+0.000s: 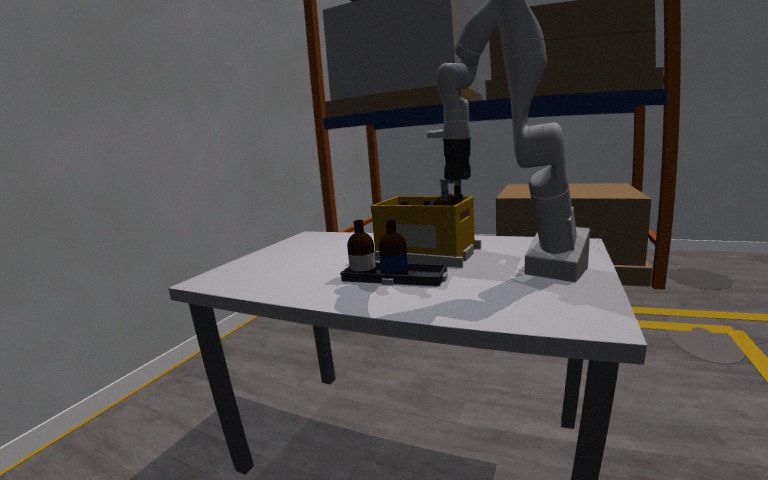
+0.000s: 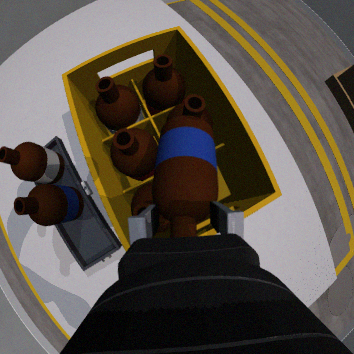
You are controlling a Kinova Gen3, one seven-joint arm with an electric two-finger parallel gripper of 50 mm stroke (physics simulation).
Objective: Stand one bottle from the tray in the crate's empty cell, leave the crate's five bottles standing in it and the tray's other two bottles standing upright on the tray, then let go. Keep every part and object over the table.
my gripper: image 1; image 2
blue-labelled bottle: image 1 392,247; image 2 46,204
same spot on my gripper: [image 1: 444,183] = [image 2: 147,230]
